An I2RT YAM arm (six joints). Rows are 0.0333 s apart.
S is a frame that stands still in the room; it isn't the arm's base.
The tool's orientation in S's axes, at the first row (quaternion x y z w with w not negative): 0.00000, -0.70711, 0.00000, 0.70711
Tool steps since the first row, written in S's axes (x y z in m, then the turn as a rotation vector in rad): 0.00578, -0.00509, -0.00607, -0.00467, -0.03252, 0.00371; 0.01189, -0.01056, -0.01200, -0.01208, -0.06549, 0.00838; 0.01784, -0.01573, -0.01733, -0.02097, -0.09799, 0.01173; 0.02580, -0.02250, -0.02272, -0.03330, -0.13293, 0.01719; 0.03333, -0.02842, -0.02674, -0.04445, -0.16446, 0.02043; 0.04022, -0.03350, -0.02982, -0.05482, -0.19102, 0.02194; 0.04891, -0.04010, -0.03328, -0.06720, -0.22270, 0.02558; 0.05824, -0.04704, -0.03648, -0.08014, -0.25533, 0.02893; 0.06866, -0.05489, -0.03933, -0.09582, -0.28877, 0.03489; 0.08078, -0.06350, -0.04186, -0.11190, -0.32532, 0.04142; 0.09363, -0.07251, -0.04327, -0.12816, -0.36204, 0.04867; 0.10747, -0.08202, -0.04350, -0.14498, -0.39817, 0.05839; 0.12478, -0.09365, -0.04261, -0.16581, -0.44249, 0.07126
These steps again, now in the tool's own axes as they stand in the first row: -0.00607, -0.00509, -0.00578, 0.00371, -0.03252, 0.00467; -0.01200, -0.01056, -0.01189, 0.00838, -0.06549, 0.01208; -0.01733, -0.01573, -0.01784, 0.01173, -0.09799, 0.02097; -0.02272, -0.02250, -0.02580, 0.01719, -0.13293, 0.03330; -0.02674, -0.02842, -0.03333, 0.02043, -0.16446, 0.04445; -0.02982, -0.03350, -0.04022, 0.02194, -0.19102, 0.05482; -0.03328, -0.04010, -0.04891, 0.02558, -0.22270, 0.06720; -0.03648, -0.04704, -0.05824, 0.02893, -0.25533, 0.08014; -0.03933, -0.05489, -0.06866, 0.03489, -0.28877, 0.09582; -0.04186, -0.06350, -0.08078, 0.04142, -0.32532, 0.11190; -0.04327, -0.07251, -0.09363, 0.04867, -0.36204, 0.12816; -0.04350, -0.08202, -0.10747, 0.05839, -0.39817, 0.14498; -0.04261, -0.09365, -0.12478, 0.07126, -0.44249, 0.16581
